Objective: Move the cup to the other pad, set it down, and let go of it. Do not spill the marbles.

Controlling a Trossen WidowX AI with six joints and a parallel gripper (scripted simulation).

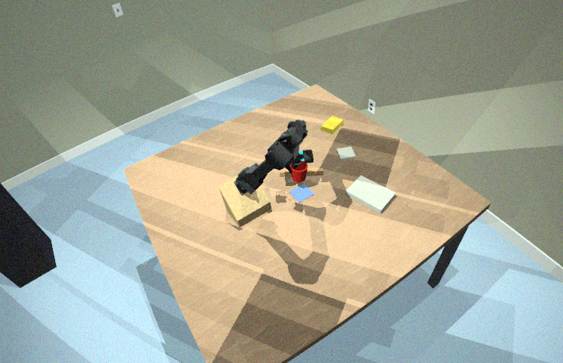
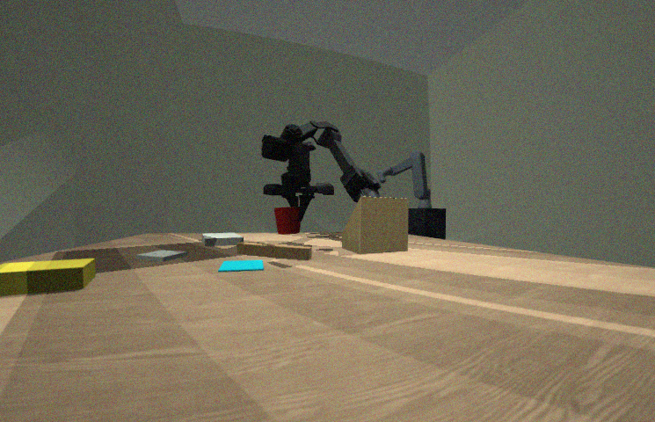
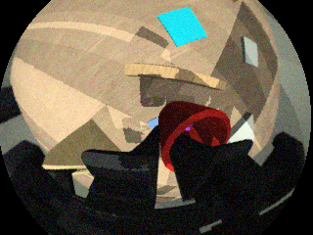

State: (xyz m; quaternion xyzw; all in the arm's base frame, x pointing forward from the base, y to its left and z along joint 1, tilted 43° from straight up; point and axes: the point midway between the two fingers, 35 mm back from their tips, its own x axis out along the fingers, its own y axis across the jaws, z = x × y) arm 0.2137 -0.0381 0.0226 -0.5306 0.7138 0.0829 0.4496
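Now: the cyan pad 150 mm ahead of my gripper tip, 130 mm to the left of it and 90 mm below it. Round my gripper tip: red cup 20 mm to the right, 20 mm ahead; then wooden bar 80 mm below, 70 mm ahead, 30 mm to the left; then light blue pad 90 mm below, 60 mm to the right.
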